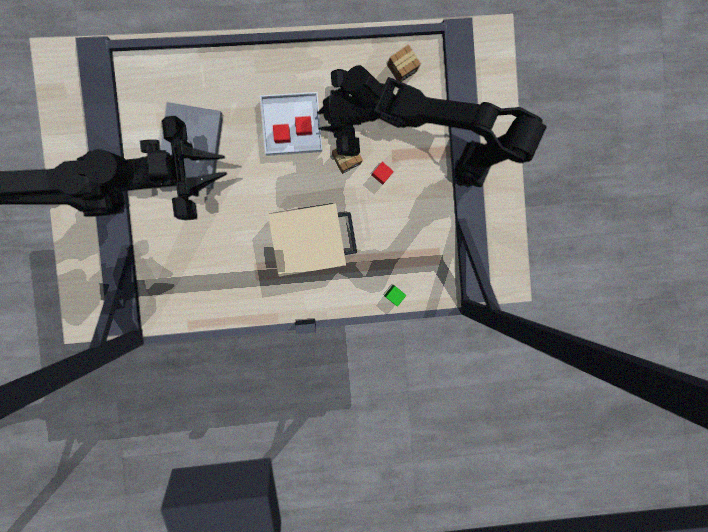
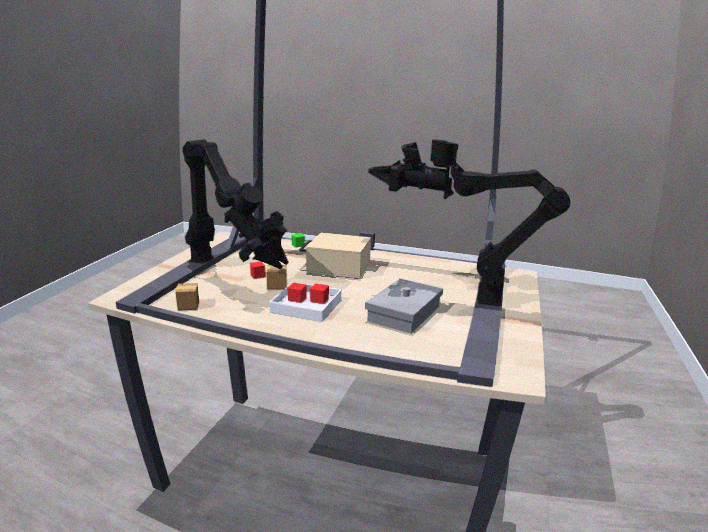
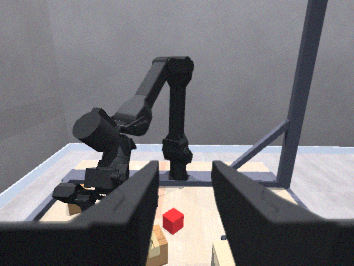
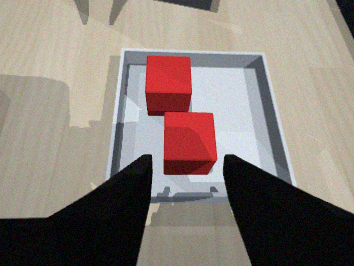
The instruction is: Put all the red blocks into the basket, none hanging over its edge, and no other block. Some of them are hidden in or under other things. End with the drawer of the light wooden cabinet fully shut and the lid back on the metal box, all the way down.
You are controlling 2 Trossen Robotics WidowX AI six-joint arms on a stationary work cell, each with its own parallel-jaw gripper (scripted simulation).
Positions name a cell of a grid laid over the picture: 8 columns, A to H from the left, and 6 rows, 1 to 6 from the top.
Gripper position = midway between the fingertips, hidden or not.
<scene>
I see my left gripper (image 1: C2), my right gripper (image 1: D2), a grey metal lid (image 1: C2), a white basket (image 1: D2), a light wooden cabinet (image 1: D3), a metal box (image 2: E4), a red block (image 4: D2) and a red block (image 4: E4).
The grey metal lid is seen too in image 2 (image 2: E4). The white basket is seen too in image 2 (image 2: D4) and in image 4 (image 4: F2). The light wooden cabinet is seen too in image 2 (image 2: D3). Image 3 does not show the grey metal lid: it is out of frame. Image 4 does not show the grey metal lid: it is out of frame.
</scene>
